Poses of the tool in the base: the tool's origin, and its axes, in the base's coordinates. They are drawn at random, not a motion.
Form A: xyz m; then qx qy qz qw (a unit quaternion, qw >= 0).
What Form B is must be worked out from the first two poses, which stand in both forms.
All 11 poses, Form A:
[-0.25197, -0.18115, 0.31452, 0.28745, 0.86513, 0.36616, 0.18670]
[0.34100, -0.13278, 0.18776, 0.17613, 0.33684, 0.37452, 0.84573]
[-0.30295, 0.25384, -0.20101, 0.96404, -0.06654, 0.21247, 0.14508]
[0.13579, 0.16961, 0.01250, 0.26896, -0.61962, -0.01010, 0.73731]
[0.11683, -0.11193, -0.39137, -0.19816, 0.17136, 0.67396, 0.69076]
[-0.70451, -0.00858, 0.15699, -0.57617, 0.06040, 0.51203, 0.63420]
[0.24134, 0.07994, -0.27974, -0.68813, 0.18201, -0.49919, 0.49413]
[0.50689, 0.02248, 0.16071, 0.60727, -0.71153, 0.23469, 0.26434]
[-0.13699, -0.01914, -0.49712, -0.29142, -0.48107, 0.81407, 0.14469]
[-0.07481, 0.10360, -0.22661, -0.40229, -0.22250, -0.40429, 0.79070]
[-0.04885, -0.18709, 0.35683, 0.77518, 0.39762, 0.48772, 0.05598]
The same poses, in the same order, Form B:
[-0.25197, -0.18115, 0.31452, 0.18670, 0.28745, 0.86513, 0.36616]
[0.34100, -0.13278, 0.18776, 0.84573, 0.17613, 0.33684, 0.37452]
[-0.30295, 0.25384, -0.20101, 0.14508, 0.96404, -0.06654, 0.21247]
[0.13579, 0.16961, 0.01250, 0.73731, 0.26896, -0.61962, -0.01010]
[0.11683, -0.11193, -0.39137, 0.69076, -0.19816, 0.17136, 0.67396]
[-0.70451, -0.00858, 0.15699, 0.63420, -0.57617, 0.06040, 0.51203]
[0.24134, 0.07994, -0.27974, 0.49413, -0.68813, 0.18201, -0.49919]
[0.50689, 0.02248, 0.16071, 0.26434, 0.60727, -0.71153, 0.23469]
[-0.13699, -0.01914, -0.49712, 0.14469, -0.29142, -0.48107, 0.81407]
[-0.07481, 0.10360, -0.22661, 0.79070, -0.40229, -0.22250, -0.40429]
[-0.04885, -0.18709, 0.35683, 0.05598, 0.77518, 0.39762, 0.48772]

